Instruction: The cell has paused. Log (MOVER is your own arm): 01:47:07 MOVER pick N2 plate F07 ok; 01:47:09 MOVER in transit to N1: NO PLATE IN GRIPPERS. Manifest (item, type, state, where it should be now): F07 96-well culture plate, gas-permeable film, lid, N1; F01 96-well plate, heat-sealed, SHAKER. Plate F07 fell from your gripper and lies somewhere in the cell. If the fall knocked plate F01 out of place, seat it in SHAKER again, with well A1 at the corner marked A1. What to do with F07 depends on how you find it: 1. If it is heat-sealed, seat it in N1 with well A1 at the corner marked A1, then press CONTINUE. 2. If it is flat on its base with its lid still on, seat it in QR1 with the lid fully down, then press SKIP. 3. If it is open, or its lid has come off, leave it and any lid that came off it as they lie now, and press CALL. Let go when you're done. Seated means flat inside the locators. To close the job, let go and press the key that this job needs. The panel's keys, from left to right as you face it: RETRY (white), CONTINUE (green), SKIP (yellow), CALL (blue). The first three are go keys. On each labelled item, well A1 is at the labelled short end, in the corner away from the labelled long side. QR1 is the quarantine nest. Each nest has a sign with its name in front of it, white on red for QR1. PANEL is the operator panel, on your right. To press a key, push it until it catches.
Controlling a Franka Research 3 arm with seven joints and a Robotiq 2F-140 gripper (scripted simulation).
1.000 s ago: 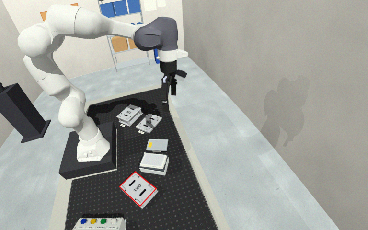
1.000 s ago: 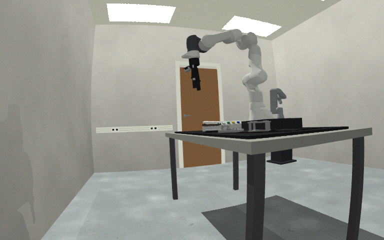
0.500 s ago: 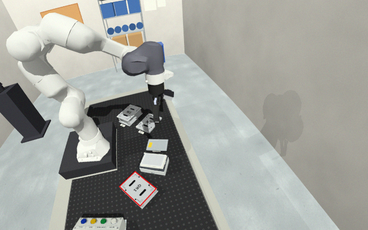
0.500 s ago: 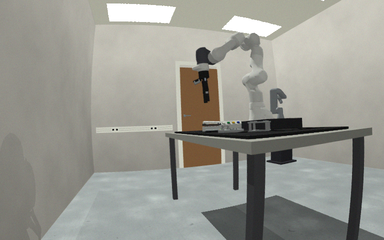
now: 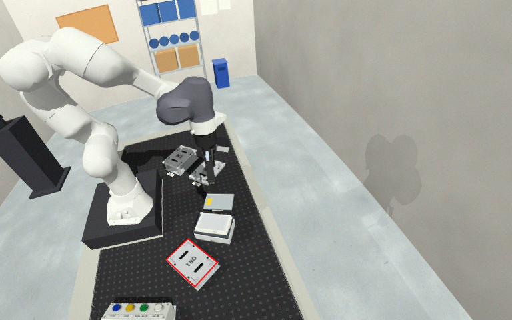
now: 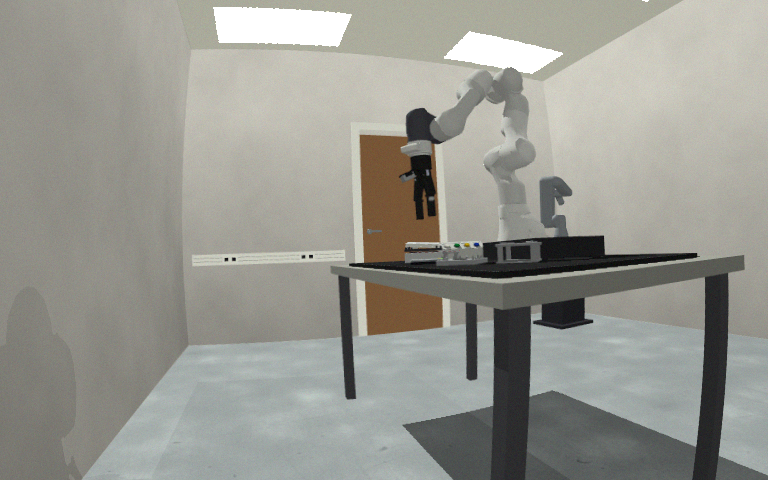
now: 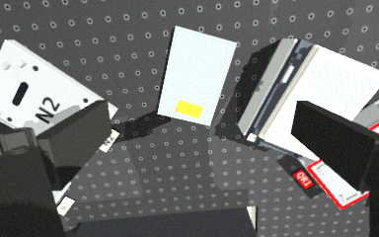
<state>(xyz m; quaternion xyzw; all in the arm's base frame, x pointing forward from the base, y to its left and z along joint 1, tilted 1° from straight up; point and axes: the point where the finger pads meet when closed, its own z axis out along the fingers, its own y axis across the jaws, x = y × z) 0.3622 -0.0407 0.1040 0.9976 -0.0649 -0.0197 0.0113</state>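
Right now the white 96-well plate is 15 cm to the right of my hand, 10 cm below it and 5 cm behind it. Round my hand: pale flat rectangular piece (16 cm below); white retry key (41 cm to the right, 29 cm behind, 11 cm below); green continue key (40 cm to the right, 34 cm behind, 11 cm below).
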